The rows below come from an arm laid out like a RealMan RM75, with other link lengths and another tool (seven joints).
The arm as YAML. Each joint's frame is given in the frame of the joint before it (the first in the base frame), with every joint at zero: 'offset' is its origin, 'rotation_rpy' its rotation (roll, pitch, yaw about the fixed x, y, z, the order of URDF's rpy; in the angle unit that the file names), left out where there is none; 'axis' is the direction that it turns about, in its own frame. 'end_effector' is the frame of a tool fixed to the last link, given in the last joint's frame.
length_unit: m
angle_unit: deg
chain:
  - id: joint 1
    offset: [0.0, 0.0, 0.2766]
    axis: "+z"
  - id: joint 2
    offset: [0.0, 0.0, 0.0]
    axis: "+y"
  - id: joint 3
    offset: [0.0, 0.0, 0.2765]
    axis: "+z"
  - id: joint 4
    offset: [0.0, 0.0, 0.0]
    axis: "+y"
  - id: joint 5
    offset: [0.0, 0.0, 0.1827]
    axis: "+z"
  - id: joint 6
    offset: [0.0, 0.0, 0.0]
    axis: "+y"
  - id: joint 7
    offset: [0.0, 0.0, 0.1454]
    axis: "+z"
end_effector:
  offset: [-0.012, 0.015, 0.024]
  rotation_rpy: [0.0, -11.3, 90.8]
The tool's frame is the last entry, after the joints.
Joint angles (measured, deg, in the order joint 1, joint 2, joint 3, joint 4, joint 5, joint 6, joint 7), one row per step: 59.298, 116.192, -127.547, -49.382, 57.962, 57.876, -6.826; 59.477, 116.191, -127.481, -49.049, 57.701, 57.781, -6.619; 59.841, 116.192, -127.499, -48.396, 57.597, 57.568, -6.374; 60.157, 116.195, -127.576, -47.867, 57.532, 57.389, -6.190; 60.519, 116.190, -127.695, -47.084, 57.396, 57.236, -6.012; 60.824, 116.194, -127.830, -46.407, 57.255, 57.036, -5.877; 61.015, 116.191, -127.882, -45.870, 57.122, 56.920, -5.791
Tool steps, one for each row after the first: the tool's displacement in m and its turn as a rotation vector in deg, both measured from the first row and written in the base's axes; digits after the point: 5 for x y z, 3 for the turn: 0.00049, 0.00181, 0.00049, 0.382, -0.227, -0.047; 0.00108, 0.00435, 0.00098, 0.869, -0.522, -0.194; 0.00155, 0.00629, 0.00130, 1.227, -0.791, -0.260; 0.00323, 0.00879, 0.00199, 1.672, -1.315, -0.393; 0.00467, 0.01098, 0.00252, 2.074, -1.757, -0.438; 0.00611, 0.01269, 0.00310, 2.396, -2.114, -0.532
